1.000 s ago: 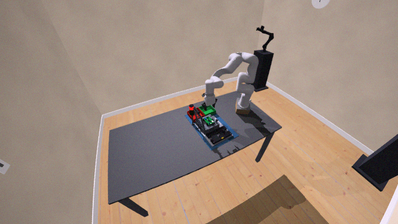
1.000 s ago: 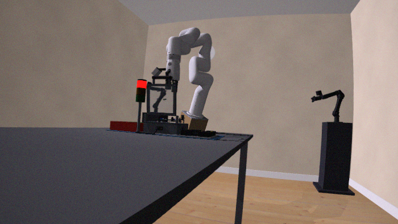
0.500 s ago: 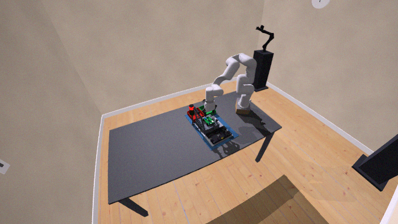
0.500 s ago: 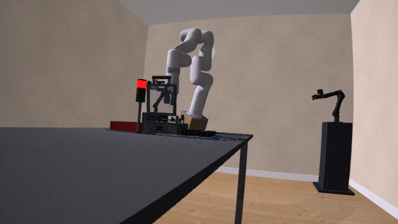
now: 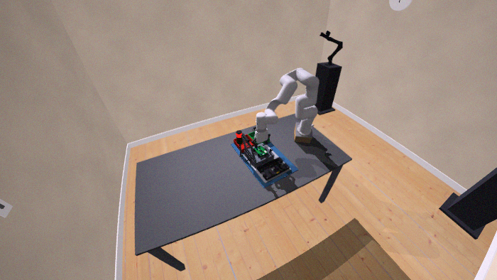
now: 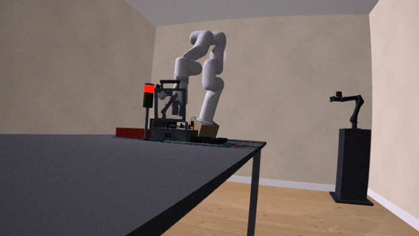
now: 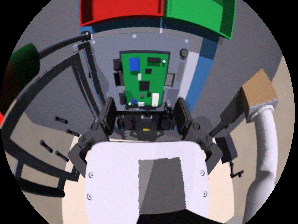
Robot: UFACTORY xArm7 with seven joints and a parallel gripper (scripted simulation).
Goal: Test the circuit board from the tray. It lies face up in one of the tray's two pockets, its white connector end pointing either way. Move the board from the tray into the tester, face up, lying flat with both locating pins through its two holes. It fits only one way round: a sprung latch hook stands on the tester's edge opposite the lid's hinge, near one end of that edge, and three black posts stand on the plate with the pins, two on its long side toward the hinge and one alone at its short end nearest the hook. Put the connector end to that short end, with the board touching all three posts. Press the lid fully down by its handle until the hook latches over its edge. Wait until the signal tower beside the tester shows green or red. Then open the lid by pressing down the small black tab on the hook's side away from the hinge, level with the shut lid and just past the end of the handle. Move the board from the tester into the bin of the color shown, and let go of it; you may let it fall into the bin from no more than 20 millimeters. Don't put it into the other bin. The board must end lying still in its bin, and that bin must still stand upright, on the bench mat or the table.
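Now: the green circuit board 60 mm below my hand. The rest, counted from my hand: red bin: 70 mm ahead, 190 mm to the right, 120 mm below; then tester plate: 10 mm ahead, 10 mm to the left, 60 mm below; then clear lid: 120 mm ahead, 10 mm to the left, 50 mm above.
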